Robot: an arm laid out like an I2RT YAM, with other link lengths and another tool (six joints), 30 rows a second.
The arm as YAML. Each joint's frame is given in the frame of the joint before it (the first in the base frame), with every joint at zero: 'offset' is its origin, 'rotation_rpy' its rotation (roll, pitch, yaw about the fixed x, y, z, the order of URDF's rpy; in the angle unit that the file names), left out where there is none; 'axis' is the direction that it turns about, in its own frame. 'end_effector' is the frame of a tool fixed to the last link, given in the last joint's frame.
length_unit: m
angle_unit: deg
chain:
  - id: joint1
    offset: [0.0, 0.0, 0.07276]
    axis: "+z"
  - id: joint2
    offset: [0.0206, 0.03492, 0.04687]
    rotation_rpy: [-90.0, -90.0, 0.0]
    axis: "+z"
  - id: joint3
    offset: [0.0, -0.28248, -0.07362]
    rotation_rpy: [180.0, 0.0, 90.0]
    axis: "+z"
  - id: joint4
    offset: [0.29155, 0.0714, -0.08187]
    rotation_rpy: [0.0, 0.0, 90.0]
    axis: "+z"
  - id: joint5
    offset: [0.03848, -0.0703, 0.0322]
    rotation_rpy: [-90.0, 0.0, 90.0]
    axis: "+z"
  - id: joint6
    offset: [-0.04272, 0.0, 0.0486]
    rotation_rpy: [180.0, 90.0, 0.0]
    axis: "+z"
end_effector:
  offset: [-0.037, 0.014, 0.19]
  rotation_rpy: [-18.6, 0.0, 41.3]
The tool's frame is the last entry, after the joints.
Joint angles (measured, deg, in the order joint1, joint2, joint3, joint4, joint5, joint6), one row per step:
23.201 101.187 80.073 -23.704 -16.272 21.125
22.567 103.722 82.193 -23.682 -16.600 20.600
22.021 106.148 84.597 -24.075 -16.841 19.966
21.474 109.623 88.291 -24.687 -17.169 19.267
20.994 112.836 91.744 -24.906 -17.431 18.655
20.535 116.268 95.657 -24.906 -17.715 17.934
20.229 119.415 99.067 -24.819 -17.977 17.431
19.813 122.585 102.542 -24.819 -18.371 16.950
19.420 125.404 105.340 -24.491 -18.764 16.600
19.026 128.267 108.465 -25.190 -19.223 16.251
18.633 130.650 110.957 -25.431 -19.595 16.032
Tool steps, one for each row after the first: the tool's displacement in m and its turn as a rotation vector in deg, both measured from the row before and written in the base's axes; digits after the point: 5 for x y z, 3 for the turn. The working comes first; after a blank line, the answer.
Tool pose at each row, in the base's axes (x y z in m, rotation vector in deg; the steps are taken from these numbers as rounded here):
0.47206 0.28550 0.11613 -147.536 45.133 -23.348
0.48412 0.28498 0.11029 -147.787 45.253 -23.243
0.49559 0.28446 0.10597 -148.150 45.218 -23.237
0.51158 0.28582 0.10087 -148.495 45.033 -23.216
0.52765 0.28744 0.09658 -148.543 44.779 -23.583
0.54622 0.28998 0.09362 -148.316 44.217 -24.468
0.56182 0.29296 0.08895 -148.131 43.750 -25.048
0.57726 0.29497 0.08368 -147.894 43.357 -25.493
0.59064 0.29638 0.07703 -147.604 43.074 -25.847
0.60092 0.29679 0.06899 -147.806 42.972 -25.387
0.61038 0.29653 0.06202 -147.763 42.986 -25.219

0.01206 -0.00052 -0.00584 -0.210 0.177 -0.046
0.01147 -0.00052 -0.00432 -0.324 0.119 0.056
0.01599 0.00136 -0.00510 -0.283 0.090 0.161
0.01607 0.00162 -0.00429 -0.129 -0.268 0.122
0.01857 0.00254 -0.00296 -0.010 -0.751 0.232
0.01560 0.00298 -0.00467 0.034 -0.525 0.218
0.01544 0.00201 -0.00527 0.115 -0.443 0.186
0.01338 0.00141 -0.00665 0.179 -0.381 0.120
0.01028 0.00041 -0.00804 -0.023 0.335 0.164
0.00946 -0.00026 -0.00697 0.092 0.094 0.016

